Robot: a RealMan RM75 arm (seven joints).
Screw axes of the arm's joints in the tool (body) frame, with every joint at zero. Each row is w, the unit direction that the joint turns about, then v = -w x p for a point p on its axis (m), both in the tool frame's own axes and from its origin. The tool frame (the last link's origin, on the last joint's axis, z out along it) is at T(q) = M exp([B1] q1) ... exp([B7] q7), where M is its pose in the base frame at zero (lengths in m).
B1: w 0 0 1 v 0.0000 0.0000 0.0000
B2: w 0 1 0 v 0.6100 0.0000 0.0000
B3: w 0 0 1 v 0.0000 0.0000 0.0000
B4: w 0 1 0 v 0.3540 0.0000 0.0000
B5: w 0 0 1 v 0.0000 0.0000 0.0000
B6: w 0 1 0 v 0.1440 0.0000 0.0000
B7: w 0 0 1 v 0.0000 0.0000 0.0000
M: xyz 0.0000 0.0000 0.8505 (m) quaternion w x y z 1 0 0 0
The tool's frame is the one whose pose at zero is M.
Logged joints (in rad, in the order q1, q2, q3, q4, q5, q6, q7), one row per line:
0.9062, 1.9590, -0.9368, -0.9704, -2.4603, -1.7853, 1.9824
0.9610, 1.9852, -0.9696, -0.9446, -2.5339, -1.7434, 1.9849
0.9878, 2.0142, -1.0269, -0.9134, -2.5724, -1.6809, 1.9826
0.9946, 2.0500, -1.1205, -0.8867, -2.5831, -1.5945, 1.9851
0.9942, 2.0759, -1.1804, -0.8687, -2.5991, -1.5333, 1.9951
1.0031, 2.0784, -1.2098, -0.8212, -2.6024, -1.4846, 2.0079
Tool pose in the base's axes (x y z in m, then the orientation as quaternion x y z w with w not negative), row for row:
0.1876, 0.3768, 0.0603, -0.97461, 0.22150, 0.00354, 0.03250
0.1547, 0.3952, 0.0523, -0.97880, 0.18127, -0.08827, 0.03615
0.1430, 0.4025, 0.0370, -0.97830, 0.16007, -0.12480, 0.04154
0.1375, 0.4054, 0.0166, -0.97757, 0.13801, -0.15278, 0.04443
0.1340, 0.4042, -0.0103, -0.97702, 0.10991, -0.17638, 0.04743
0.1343, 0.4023, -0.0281, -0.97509, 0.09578, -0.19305, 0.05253
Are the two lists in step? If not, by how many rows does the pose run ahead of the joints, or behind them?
The pose runs 1 row behind the joints: the pose in row i belongs to the joints in row i - 1.
